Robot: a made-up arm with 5 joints. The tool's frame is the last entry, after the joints.
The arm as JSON. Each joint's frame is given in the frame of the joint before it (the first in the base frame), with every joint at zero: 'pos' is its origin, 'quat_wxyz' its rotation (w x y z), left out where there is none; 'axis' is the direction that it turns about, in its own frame. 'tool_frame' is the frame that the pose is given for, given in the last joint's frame.
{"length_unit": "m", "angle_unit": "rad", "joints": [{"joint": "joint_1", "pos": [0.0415, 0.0, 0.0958], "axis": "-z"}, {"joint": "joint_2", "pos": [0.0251, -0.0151, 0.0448], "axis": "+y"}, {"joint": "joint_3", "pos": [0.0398, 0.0, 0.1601], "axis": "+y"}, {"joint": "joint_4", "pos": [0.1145, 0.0, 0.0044], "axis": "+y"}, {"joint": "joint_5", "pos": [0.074, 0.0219, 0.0], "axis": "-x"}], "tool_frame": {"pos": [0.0, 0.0, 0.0], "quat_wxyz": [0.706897, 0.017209, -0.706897, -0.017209]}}
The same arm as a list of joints. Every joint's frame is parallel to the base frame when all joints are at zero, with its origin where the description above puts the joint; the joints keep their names.
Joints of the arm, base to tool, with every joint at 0 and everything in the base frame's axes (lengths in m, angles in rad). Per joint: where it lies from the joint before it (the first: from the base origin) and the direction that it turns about. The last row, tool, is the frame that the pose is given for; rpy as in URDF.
joint_1: axis 0 0 -1 origin 0.0415 0 0.0958
joint_2: axis 0 1 0 origin 0.0251 -0.0151 0.0448
joint_3: axis 0 1 0 origin 0.0398 0 0.1601
joint_4: axis 0 1 0 origin 0.1145 0 0.0044
joint_5: axis -1 0 0 origin 0.074 0.0219 0
tool: origin 0 0 0 rpy 1.5708 -1.5221 -1.5708

